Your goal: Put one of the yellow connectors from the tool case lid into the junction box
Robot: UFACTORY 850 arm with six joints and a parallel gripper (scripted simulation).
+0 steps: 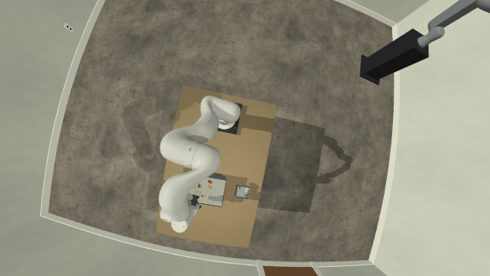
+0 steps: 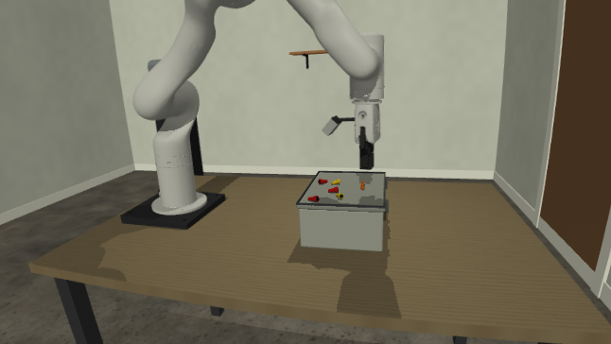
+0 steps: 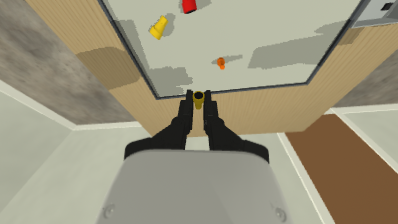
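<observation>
Now: the orange connector 8 cm below my hand, 3 cm to the left of it and 2 cm behind it. From my hand the other things lie so: grey tool case (12 cm below, 6 cm behind, 4 cm to the left).
</observation>
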